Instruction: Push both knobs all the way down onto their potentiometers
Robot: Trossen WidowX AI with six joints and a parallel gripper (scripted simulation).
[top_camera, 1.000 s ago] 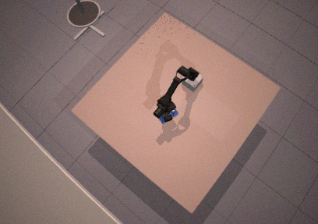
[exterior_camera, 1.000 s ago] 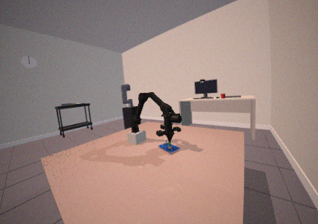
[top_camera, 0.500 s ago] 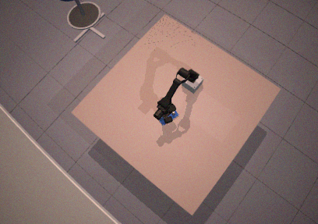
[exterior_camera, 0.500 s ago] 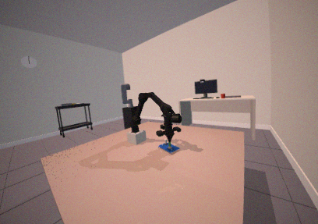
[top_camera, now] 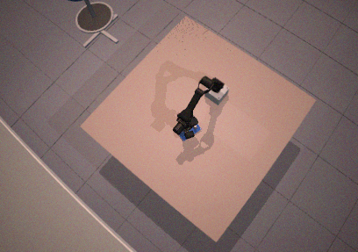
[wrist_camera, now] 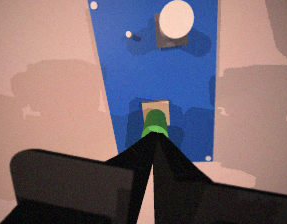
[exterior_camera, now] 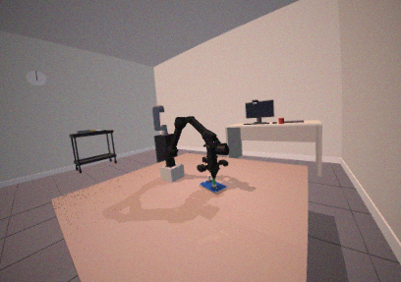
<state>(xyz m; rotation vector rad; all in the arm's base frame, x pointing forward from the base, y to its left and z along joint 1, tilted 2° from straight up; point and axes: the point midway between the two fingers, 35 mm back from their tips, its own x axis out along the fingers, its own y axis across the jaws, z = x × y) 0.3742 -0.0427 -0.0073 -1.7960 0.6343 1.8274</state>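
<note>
The green knob is 10 mm below my gripper tip. Also, from my gripper tip: pale grey knob 60 mm behind, 40 mm to the left, 20 mm below.
</note>
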